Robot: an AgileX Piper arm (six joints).
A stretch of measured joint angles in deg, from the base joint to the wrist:
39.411 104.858 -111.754 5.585 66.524 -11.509
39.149 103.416 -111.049 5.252 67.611 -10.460
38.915 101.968 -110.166 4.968 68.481 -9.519
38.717 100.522 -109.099 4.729 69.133 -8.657
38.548 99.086 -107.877 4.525 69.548 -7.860
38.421 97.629 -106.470 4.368 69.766 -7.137
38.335 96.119 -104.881 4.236 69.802 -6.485
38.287 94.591 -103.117 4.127 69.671 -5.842
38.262 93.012 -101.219 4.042 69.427 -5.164
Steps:
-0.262 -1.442 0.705 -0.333 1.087 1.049
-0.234 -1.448 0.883 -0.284 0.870 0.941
-0.198 -1.446 1.067 -0.239 0.652 0.862
-0.169 -1.436 1.222 -0.204 0.415 0.797
-0.127 -1.457 1.407 -0.157 0.218 0.723
-0.086 -1.510 1.589 -0.132 0.036 0.652
-0.048 -1.528 1.764 -0.109 -0.131 0.643
-0.025 -1.579 1.898 -0.085 -0.244 0.678

